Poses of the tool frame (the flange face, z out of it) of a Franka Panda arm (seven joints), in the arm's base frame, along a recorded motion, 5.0 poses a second.
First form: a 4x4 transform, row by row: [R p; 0 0 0 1], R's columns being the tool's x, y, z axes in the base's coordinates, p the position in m. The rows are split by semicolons.
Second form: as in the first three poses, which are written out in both.
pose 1, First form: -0.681 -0.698 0.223 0.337; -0.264 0.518 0.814 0.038; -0.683 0.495 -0.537 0.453; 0 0 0 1
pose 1, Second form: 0.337 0.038 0.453 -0.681 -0.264 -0.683 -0.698 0.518 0.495
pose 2, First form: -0.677 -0.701 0.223 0.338; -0.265 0.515 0.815 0.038; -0.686 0.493 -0.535 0.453; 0 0 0 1
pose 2, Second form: 0.338 0.038 0.453 -0.677 -0.265 -0.686 -0.701 0.515 0.493
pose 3, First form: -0.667 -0.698 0.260 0.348; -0.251 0.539 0.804 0.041; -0.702 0.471 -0.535 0.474; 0 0 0 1
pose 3, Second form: 0.348 0.041 0.474 -0.667 -0.251 -0.702 -0.698 0.539 0.471
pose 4, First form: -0.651 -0.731 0.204 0.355; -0.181 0.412 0.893 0.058; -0.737 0.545 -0.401 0.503; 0 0 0 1
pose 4, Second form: 0.355 0.058 0.503 -0.651 -0.181 -0.737 -0.731 0.412 0.545
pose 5, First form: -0.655 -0.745 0.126 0.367; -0.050 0.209 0.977 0.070; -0.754 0.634 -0.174 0.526; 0 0 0 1
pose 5, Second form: 0.367 0.070 0.526 -0.655 -0.050 -0.754 -0.745 0.209 0.634
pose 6, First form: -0.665 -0.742 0.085 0.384; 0.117 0.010 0.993 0.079; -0.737 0.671 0.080 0.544; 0 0 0 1
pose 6, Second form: 0.384 0.079 0.544 -0.665 0.117 -0.737 -0.742 0.010 0.671
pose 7, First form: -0.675 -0.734 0.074 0.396; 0.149 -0.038 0.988 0.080; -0.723 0.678 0.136 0.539; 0 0 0 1
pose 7, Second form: 0.396 0.080 0.539 -0.675 0.149 -0.723 -0.734 -0.038 0.678
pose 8, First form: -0.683 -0.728 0.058 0.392; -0.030 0.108 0.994 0.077; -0.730 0.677 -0.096 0.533; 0 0 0 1
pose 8, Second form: 0.392 0.077 0.533 -0.683 -0.030 -0.730 -0.728 0.108 0.677
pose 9, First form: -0.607 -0.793 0.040 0.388; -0.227 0.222 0.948 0.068; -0.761 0.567 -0.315 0.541; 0 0 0 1
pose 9, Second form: 0.388 0.068 0.541 -0.607 -0.227 -0.761 -0.793 0.222 0.567
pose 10, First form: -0.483 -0.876 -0.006 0.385; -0.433 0.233 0.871 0.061; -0.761 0.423 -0.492 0.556; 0 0 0 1
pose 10, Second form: 0.385 0.061 0.556 -0.483 -0.433 -0.761 -0.876 0.233 0.423
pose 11, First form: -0.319 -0.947 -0.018 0.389; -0.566 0.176 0.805 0.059; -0.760 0.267 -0.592 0.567; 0 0 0 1
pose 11, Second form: 0.389 0.059 0.567 -0.319 -0.566 -0.760 -0.947 0.176 0.267
